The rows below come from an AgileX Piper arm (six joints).
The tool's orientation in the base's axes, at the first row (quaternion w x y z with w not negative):
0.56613 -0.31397 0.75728 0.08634
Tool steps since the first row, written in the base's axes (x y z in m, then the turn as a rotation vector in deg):
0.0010 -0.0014 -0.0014 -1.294 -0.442 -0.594
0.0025 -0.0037 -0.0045 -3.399 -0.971 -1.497
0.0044 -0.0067 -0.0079 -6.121 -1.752 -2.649
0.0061 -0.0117 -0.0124 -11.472 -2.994 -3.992
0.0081 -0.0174 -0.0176 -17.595 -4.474 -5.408
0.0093 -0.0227 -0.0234 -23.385 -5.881 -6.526
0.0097 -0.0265 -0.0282 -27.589 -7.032 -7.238
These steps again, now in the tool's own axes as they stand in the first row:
0.0016 -0.0014 0.0006 0.918 0.527 -1.050
0.0051 -0.0033 0.0018 2.282 1.520 -2.687
0.0090 -0.0060 0.0030 4.067 2.724 -4.857
0.0147 -0.0099 0.0035 6.627 5.115 -9.297
0.0213 -0.0144 0.0041 9.468 7.777 -14.447
0.0284 -0.0180 0.0045 11.956 10.239 -19.397
0.0341 -0.0201 0.0046 13.720 11.902 -23.089

